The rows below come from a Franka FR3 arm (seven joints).
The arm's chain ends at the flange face. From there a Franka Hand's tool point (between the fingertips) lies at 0.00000 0.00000 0.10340 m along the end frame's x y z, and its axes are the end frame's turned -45 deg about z.
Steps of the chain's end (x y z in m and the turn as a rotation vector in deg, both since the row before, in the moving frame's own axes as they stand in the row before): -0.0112 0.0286 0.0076 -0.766 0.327 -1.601; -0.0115 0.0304 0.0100 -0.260 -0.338 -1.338; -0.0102 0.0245 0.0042 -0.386 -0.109 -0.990
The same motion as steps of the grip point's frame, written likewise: -0.0287 0.0137 0.0076 -0.773 -0.310 -1.601; -0.0304 0.0133 0.0100 0.055 -0.423 -1.338; -0.0252 0.0105 0.0042 -0.196 -0.350 -0.990
